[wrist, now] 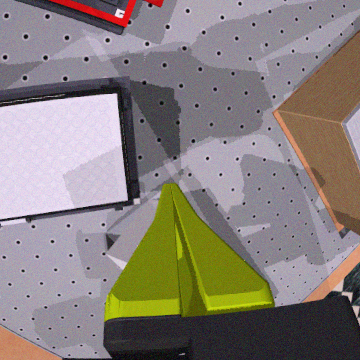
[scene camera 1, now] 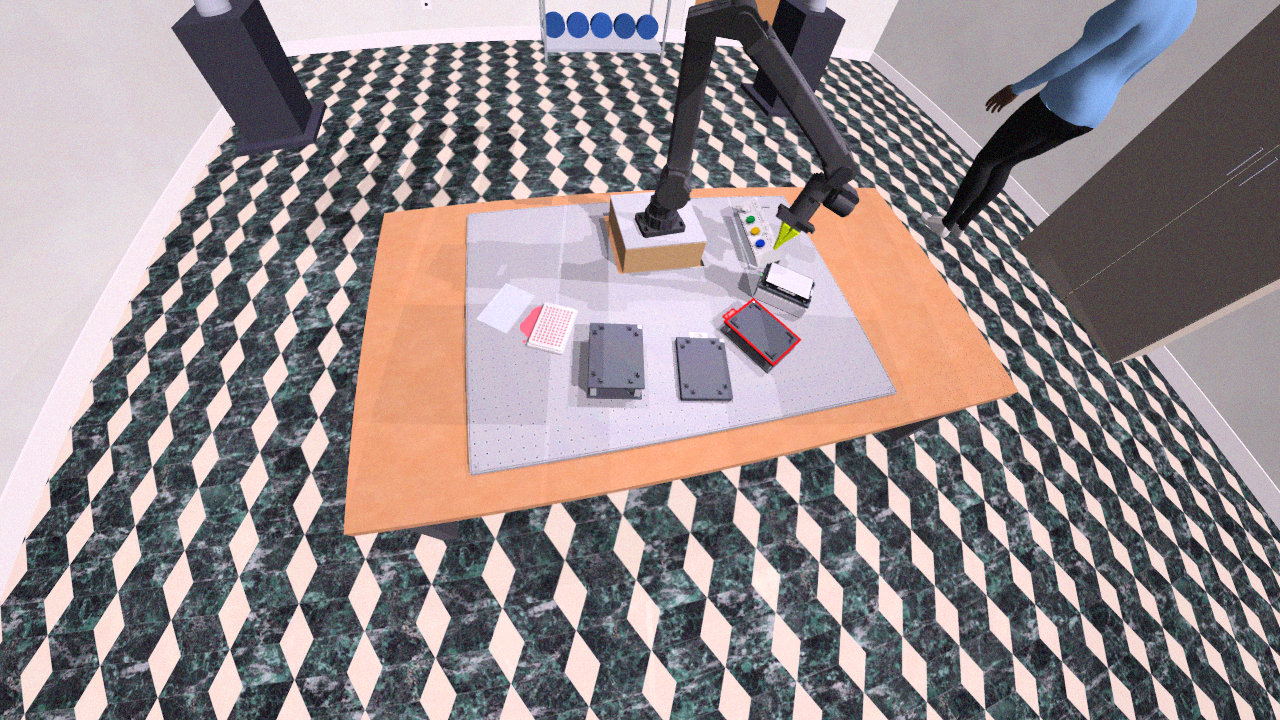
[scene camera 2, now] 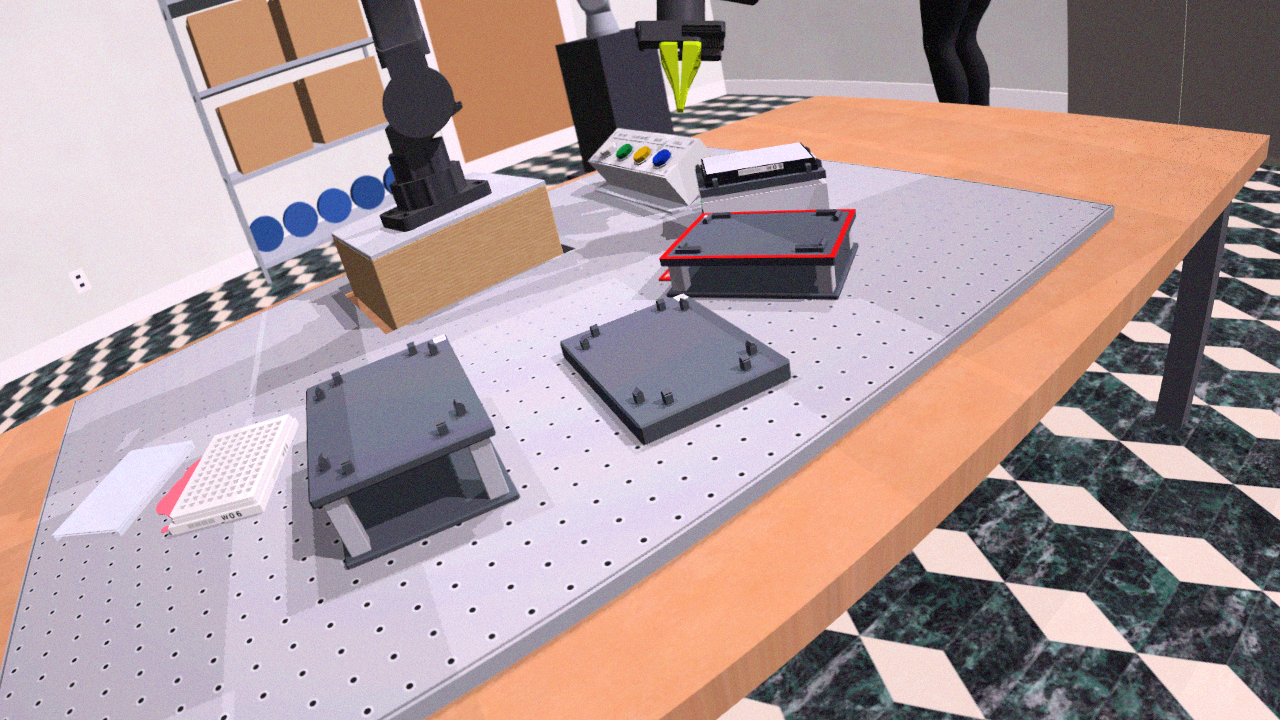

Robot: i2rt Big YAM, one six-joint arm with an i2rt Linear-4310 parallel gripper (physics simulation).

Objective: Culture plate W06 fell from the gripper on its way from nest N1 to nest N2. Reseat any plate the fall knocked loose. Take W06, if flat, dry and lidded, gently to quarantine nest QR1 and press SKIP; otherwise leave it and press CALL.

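Places are measured from the arm's base along level axes (x ahead, y left, z up), in metres.
Pixels of known places: gripper, between the fingertips: (wrist: 169,191) (scene camera 1: 774,249) (scene camera 2: 680,111); arm's base, origin of its link: (scene camera 1: 659,224) (scene camera 2: 437,209).
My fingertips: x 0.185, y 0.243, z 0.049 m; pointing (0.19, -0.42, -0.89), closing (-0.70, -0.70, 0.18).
Note:
For each thing: its middle in the pictures, then the offset to it from my fingertips. "spot": a spot on its surface instead.
- Plate W06, middle of its body: (scene camera 2: 235,469) (scene camera 1: 553,327) dx +0.028, dy -0.577, dz -0.129 m
- pink-red patch, a spot on its surface: (scene camera 2: 179,488) (scene camera 1: 529,320) spot: dx -0.008, dy -0.630, dz -0.135 m
- clear lid, middle of its body: (scene camera 2: 126,489) (scene camera 1: 506,307) dx -0.058, dy -0.679, dz -0.132 m
- button box, middle of its body: (scene camera 2: 650,164) (scene camera 1: 757,231) dx -0.158, dy +0.069, dz -0.094 m
- white-topped plate, middle of its body: (wrist: 37,157) (scene camera 2: 756,163) (scene camera 1: 789,281) dx +0.057, dy +0.051, dz -0.074 m
- red-rimmed nest, middle of its body: (scene camera 2: 763,249) (scene camera 1: 760,334) dx +0.174, dy -0.082, dz -0.113 m
- tall grey nest, middle of its body: (scene camera 2: 397,433) (scene camera 1: 615,359) dx +0.165, dy -0.460, dz -0.102 m
- low grey nest, middle of its body: (scene camera 2: 665,353) (scene camera 1: 703,367) dx +0.223, dy -0.259, dz -0.123 m
Plate W06 (scene camera 1: 552,327) (scene camera 2: 234,470) lies on the grey board with its wells uncovered, and a pink-red patch (scene camera 1: 528,323) (scene camera 2: 179,488) spreads beside it. A clear lid (scene camera 1: 505,307) (scene camera 2: 125,490) lies apart, left of the patch. My gripper (scene camera 1: 776,248) (scene camera 2: 681,109) (wrist: 169,191) is shut and empty, above the button box (scene camera 2: 642,176), near its blue button (scene camera 1: 759,243) (scene camera 2: 661,157) end. In the wrist view the fingers hide most of the box. A white-topped plate (scene camera 1: 789,281) (scene camera 2: 756,161) (wrist: 60,155) sits on a dark nest. The red-rimmed nest (scene camera 1: 760,331) (scene camera 2: 760,234) holds no plate.
A tall grey nest (scene camera 1: 615,353) (scene camera 2: 393,411) and a low grey nest (scene camera 1: 703,367) (scene camera 2: 671,367) stand at the front, both without plates. The wooden arm base (scene camera 1: 664,256) (scene camera 2: 465,255) (wrist: 315,135) is beside the button box. A person (scene camera 1: 1087,85) stands beyond the table.

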